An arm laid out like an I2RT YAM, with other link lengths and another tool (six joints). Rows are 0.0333 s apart.
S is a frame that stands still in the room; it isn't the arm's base.
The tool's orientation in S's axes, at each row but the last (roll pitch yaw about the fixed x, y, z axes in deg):
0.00 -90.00 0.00
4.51 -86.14 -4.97
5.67 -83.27 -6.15
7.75 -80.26 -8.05
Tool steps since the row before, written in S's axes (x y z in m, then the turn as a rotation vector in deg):
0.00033 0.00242 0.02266 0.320 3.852 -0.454
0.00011 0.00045 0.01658 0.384 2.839 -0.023
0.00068 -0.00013 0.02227 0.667 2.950 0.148
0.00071 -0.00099 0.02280 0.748 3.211 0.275
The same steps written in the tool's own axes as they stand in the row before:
0.02266 0.00242 -0.00033 -0.454 3.852 -0.320
0.01655 0.00054 0.00101 -0.014 2.842 -0.362
0.02220 0.00013 0.00192 0.188 2.957 -0.623
0.02261 -0.00046 0.00312 0.320 3.222 -0.681

